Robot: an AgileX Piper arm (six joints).
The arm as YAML. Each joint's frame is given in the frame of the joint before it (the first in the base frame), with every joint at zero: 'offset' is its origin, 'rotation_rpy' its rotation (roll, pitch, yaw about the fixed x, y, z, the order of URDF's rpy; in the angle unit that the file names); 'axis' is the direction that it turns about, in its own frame. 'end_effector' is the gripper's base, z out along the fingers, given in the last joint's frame.
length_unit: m
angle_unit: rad
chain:
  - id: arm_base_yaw
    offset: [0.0, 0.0, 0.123]
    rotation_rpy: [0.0, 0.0, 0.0]
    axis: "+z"
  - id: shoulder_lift
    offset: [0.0, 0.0, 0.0]
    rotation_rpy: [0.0, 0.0, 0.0]
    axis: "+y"
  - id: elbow
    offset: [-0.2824, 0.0, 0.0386]
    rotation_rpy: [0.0, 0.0, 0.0]
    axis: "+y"
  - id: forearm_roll
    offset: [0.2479, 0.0, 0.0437]
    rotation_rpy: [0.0, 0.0, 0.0]
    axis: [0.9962, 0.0, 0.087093]
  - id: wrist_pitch
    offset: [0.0, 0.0, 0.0]
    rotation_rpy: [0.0, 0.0, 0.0]
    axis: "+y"
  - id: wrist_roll
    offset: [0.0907, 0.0, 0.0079]
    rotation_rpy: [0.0, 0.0, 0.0]
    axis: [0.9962, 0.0, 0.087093]
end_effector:
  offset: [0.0, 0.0, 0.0]
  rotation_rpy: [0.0, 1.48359, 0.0]
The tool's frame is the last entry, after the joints.
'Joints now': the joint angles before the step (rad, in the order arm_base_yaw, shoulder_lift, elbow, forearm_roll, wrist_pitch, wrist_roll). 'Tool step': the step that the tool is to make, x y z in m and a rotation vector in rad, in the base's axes. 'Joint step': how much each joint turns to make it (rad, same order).
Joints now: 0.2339 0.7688 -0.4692 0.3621 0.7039 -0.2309
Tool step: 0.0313 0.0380 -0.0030 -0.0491 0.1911 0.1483
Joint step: 0.1734 0.2678 -0.1375 -0.0262 0.0556 0.0618
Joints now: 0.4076 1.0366 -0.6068 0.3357 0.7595 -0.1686
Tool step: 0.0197 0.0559 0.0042 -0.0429 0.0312 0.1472
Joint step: 0.2181 0.2001 -0.1582 -0.0730 -0.0157 0.1063
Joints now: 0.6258 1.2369 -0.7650 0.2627 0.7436 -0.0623
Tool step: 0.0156 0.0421 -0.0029 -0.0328 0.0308 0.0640
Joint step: 0.1024 0.1600 -0.1330 -0.0351 0.0079 0.0602
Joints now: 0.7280 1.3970 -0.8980 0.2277 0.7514 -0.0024
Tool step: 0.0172 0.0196 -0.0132 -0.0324 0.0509 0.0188
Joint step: 0.0067 0.1226 -0.0782 0.0156 0.0183 -0.0162
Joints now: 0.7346 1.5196 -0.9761 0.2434 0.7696 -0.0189
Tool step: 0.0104 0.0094 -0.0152 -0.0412 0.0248 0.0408
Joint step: 0.0000 0.0813 -0.0351 -0.0015 0.0070 -0.0415
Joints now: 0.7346 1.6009 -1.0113 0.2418 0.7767 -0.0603
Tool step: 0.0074 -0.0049 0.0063 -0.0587 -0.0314 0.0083
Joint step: -0.0115 0.0018 -0.0346 -0.0879 0.0451 0.0306
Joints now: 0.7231 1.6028 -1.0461 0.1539 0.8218 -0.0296
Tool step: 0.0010 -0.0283 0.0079 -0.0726 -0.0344 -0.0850
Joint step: -0.0492 -0.0661 0.0390 -0.1171 0.0409 0.0946
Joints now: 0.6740 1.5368 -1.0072 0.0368 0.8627 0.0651
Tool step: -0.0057 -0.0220 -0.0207 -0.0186 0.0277 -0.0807
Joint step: -0.0483 -0.0227 0.1113 -0.0066 -0.0562 0.0349
